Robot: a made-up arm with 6 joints. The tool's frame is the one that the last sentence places.
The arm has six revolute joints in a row. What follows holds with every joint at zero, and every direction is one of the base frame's. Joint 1 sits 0.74 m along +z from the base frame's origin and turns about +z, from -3.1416 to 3.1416 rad. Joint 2 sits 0.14 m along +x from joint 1 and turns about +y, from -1.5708 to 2.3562 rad. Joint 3 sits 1.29 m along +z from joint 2 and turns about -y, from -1.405 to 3.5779 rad. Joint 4 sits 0.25 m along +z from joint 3 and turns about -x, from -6.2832 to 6.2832 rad. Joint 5 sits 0.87 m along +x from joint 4 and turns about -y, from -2.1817 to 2.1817 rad. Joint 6 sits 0.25 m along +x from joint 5 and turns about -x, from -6.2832 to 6.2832 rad. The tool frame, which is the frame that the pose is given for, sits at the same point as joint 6; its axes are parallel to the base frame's.
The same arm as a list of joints. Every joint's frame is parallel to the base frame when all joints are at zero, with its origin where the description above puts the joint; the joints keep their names.
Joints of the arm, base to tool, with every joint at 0 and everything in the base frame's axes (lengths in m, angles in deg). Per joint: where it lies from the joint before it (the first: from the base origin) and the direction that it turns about. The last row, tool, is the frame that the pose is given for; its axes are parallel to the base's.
joint 1: xyz 0.0000 0.0000 0.7400 axis +z
joint 2: xyz 0.1400 0.0000 0.0000 axis +y
joint 3: xyz 0.0000 0.0000 1.2900 axis -y
joint 4: xyz 0.0000 0.0000 0.2500 axis -x
joint 5: xyz 0.8700 0.0000 0.0000 axis -y
joint 6: xyz 0.2500 0.0000 0.0000 axis -x
tool: xyz 0.0000 0.0000 0.0000
Joint limits (deg, base to tool): -180.00..180.00 -90.00..135.00 -80.50..205.00 -360.00..360.00 -125.00..125.00 -360.00..360.00

